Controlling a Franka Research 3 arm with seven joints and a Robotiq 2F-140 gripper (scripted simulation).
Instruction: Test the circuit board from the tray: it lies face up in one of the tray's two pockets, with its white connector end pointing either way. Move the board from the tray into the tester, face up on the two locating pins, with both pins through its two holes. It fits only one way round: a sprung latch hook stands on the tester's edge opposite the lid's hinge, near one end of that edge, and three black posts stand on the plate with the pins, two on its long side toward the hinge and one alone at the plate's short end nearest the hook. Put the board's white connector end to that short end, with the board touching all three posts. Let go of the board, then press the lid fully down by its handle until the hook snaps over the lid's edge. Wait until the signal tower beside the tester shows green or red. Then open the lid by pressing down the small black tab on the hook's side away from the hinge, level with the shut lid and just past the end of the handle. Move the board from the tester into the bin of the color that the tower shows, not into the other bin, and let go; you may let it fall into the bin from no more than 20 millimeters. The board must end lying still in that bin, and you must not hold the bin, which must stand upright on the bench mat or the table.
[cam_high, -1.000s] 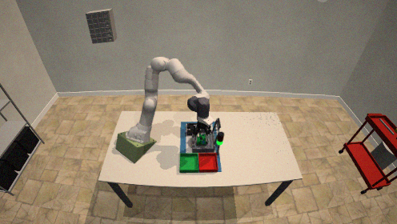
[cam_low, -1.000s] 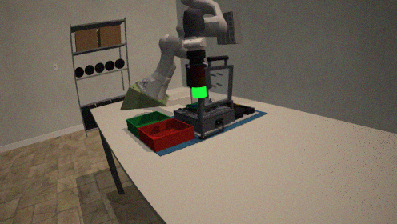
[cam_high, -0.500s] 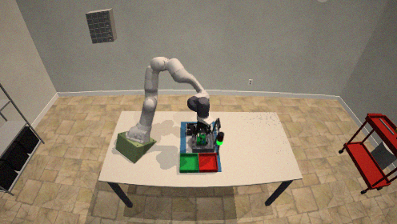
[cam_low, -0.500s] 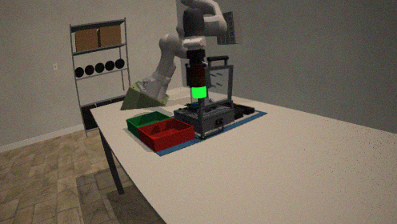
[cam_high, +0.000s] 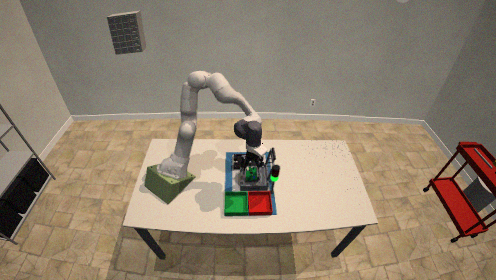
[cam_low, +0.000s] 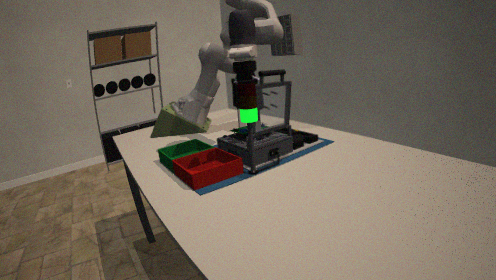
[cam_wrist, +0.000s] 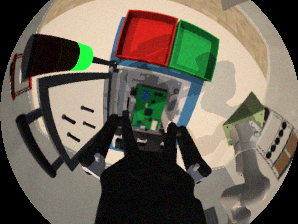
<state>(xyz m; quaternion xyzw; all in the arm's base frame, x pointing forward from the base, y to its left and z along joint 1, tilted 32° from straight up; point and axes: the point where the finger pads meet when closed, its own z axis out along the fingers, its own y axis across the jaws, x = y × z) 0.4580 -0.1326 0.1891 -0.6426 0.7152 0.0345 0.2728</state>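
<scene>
My hand is 40 mm above the plate, 10 mm to the right of it and 10 mm short of it. From my hand the other things lie so: red bin 200 mm to the right, 100 mm below, 40 mm ahead; then green circuit board 20 mm below; then clear lid 120 mm ahead, 70 mm above.
</scene>
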